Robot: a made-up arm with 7 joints. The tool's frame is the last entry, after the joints. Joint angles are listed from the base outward. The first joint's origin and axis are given. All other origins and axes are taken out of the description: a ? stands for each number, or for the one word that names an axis. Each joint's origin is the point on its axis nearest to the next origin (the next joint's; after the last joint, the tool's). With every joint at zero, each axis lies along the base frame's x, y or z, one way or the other. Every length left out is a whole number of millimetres.
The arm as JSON. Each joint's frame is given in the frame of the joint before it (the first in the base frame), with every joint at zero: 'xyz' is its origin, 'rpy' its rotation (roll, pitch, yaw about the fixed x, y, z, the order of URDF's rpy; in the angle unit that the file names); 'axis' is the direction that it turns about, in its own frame. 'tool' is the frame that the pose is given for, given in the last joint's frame.
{
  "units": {
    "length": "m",
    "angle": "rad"
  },
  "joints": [
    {
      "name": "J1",
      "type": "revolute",
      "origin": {
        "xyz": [
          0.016,
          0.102,
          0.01
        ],
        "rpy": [
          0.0,
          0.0,
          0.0
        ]
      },
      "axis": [
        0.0,
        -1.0,
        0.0
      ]
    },
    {
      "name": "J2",
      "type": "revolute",
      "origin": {
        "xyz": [
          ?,
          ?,
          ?
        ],
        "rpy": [
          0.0,
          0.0,
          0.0
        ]
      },
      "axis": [
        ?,
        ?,
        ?
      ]
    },
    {
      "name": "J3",
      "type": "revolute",
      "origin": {
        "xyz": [
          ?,
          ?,
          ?
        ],
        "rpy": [
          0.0,
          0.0,
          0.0
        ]
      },
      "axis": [
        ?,
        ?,
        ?
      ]
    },
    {
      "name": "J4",
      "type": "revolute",
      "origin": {
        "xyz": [
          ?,
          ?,
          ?
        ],
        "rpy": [
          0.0,
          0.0,
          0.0
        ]
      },
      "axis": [
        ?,
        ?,
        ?
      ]
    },
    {
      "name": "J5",
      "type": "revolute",
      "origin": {
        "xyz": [
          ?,
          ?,
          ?
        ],
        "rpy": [
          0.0,
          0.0,
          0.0
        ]
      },
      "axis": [
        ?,
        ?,
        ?
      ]
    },
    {
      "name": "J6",
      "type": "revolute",
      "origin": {
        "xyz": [
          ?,
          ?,
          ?
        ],
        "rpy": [
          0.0,
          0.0,
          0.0
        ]
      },
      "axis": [
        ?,
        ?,
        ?
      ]
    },
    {
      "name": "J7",
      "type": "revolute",
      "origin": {
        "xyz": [
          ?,
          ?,
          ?
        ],
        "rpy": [
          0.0,
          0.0,
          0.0
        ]
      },
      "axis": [
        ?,
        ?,
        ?
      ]
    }
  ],
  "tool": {
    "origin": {
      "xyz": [
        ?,
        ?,
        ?
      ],
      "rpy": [
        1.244,
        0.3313,
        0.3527
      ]
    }
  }
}
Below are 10 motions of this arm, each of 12 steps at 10 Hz.
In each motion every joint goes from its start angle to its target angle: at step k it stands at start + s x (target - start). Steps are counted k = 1, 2, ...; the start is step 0. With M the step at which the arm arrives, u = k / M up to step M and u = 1 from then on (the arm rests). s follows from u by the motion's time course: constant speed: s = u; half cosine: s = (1 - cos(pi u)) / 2; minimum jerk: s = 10 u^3 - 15 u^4 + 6 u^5.
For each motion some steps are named. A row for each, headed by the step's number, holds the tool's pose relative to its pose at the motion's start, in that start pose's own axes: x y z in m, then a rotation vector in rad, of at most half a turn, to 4 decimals.
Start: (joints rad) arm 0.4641 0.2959 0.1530 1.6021 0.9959 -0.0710 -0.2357
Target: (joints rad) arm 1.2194 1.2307 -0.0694 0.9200 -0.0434 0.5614 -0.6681
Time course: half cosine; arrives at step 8
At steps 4, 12:
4: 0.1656 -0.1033 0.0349 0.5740 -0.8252 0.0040
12: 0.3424 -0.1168 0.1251 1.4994 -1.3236 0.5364

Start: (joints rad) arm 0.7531 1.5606 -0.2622 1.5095 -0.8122 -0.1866 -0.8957
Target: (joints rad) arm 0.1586 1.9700 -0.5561 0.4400 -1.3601 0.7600 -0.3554
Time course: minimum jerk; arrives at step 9
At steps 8, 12:
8: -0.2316 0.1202 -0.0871 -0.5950 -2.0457 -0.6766
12: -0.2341 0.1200 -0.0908 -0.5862 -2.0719 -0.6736

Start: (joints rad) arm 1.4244 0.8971 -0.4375 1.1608 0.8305 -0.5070 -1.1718
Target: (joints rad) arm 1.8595 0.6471 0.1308 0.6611 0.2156 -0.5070 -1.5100
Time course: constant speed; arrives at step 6
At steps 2, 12:
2: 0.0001 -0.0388 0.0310 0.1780 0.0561 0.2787
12: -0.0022 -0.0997 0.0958 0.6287 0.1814 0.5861

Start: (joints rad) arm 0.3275 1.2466 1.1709 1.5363 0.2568 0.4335 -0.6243
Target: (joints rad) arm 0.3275 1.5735 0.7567 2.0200 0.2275 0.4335 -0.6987
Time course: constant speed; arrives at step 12
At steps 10, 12:
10: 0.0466 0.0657 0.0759 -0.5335 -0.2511 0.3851
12: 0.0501 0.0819 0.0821 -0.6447 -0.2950 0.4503

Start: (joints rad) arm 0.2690 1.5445 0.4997 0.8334 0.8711 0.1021 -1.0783
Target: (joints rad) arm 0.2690 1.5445 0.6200 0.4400 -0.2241 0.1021 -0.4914
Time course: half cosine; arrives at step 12
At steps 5, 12:
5: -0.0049 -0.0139 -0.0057 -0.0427 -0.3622 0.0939
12: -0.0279 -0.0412 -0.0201 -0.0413 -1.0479 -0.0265

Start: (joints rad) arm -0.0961 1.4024 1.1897 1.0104 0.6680 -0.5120 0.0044
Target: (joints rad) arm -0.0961 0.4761 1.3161 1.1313 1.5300 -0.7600 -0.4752
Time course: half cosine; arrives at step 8
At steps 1, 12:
1: -0.0085 0.0133 -0.0008 0.0427 0.0448 0.0210
12: -0.1355 0.3368 0.1509 1.4525 0.8396 0.5893

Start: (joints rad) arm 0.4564 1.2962 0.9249 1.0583 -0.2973 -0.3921 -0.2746
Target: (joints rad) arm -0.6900 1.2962 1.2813 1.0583 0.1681 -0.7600 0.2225
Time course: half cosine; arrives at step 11
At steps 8, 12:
8: -0.0250 0.0401 -0.0554 -0.8689 -0.1118 -0.1275
12: -0.0237 0.0402 -0.0677 -1.0399 -0.1334 -0.1549

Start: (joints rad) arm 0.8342 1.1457 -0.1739 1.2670 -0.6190 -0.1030 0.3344
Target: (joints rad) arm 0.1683 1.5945 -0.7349 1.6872 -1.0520 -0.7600 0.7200
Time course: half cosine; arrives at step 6
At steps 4, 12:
4: -0.0792 0.0867 0.1295 -0.8918 -1.3533 -0.0808
12: -0.1115 0.1373 0.1470 -1.2288 -1.7818 -0.0323

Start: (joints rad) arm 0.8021 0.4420 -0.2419 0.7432 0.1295 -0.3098 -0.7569
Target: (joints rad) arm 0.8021 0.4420 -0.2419 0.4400 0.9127 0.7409 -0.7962
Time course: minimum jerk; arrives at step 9
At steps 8, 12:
8: -0.0429 -0.0346 -0.0621 0.5898 0.3575 -1.3360
12: -0.0438 -0.0348 -0.0631 0.5924 0.3626 -1.3522

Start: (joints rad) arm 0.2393 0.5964 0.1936 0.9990 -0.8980 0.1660 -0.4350
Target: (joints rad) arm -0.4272 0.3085 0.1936 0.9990 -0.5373 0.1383 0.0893
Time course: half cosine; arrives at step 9
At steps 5, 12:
5: -0.1140 0.1069 0.0613 -0.6503 -0.0010 -0.3915
12: -0.1899 0.2045 0.0696 -1.0584 0.0533 -0.7169

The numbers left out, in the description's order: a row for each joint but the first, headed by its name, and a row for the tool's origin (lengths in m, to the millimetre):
J2: xyz -0.022 0.0 -0.026, axis 1.0 0.0 0.0
J3: xyz 0.0 -0.024 -0.323, axis 0.0 0.0 1.0
J4: xyz -0.019 -0.026 0.0, axis 0.0 -1.0 0.0
J5: xyz 0.012 0.0 -0.216, axis 0.0 0.0 1.0
J6: xyz 0.018 0.002 0.0, axis 0.0 1.0 0.0
J7: xyz 0.024 0.0 0.016, axis -1.0 0.0 0.0
tool: xyz 0.0 0.025 0.0

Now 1 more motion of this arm.
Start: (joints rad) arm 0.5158 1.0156 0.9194 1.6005 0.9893 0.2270 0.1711
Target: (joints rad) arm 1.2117 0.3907 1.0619 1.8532 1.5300 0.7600 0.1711
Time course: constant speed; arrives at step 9
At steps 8, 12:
8: -0.1088 -0.0727 0.0275 -0.6983 0.6730 0.4869
12: -0.1163 -0.0917 0.0367 -0.8276 0.7128 0.5281

